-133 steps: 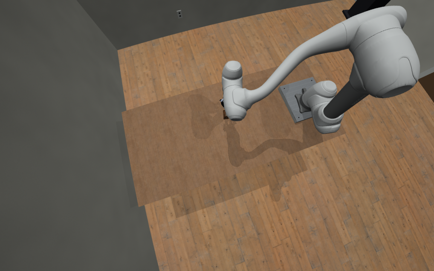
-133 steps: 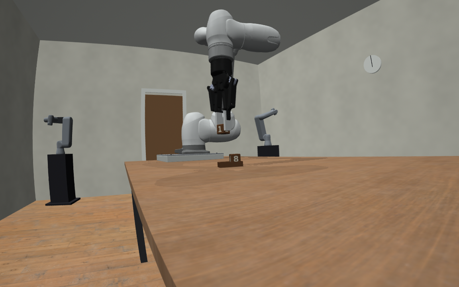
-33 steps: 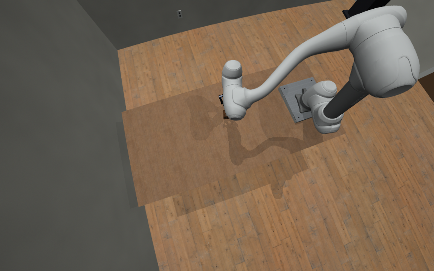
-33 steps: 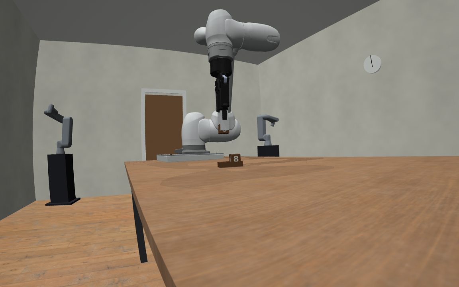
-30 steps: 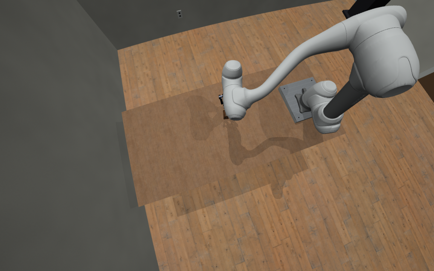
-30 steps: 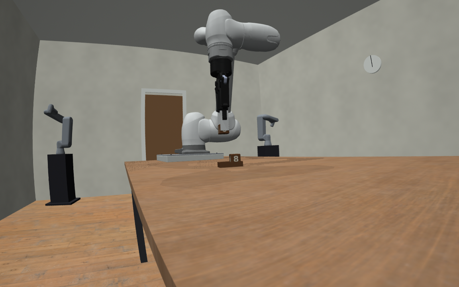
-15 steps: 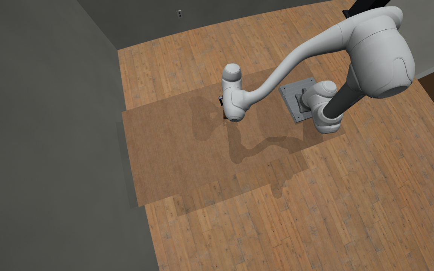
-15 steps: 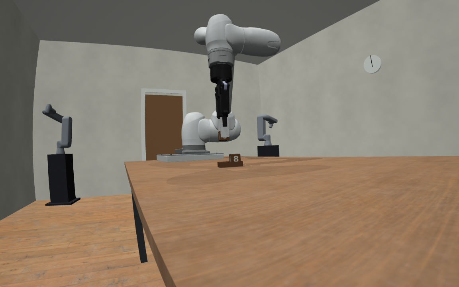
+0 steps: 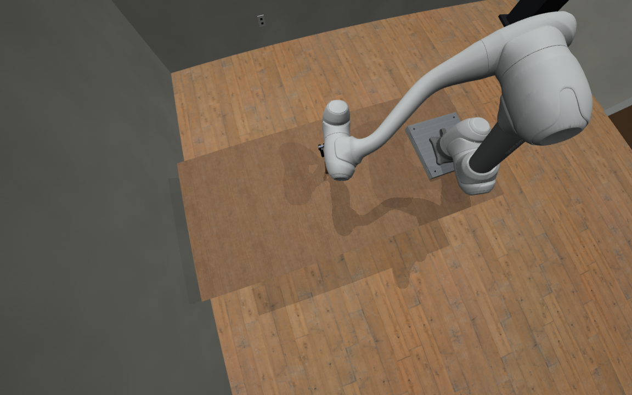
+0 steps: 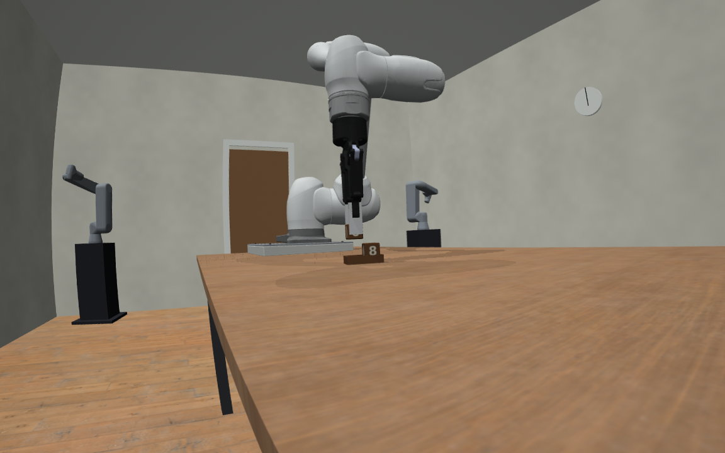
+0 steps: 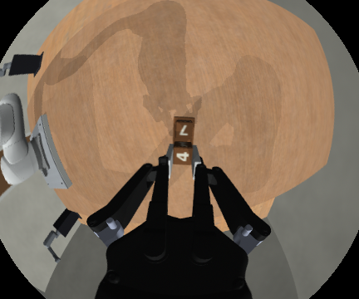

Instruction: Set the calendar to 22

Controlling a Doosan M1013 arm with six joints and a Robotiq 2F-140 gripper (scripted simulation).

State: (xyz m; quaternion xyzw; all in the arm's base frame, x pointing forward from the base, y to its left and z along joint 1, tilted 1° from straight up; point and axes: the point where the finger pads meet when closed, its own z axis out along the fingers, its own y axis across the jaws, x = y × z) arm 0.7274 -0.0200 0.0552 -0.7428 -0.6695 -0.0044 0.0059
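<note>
Now: hand 8 cm above the calendar tray and 2 cm to the right of it.
</note>
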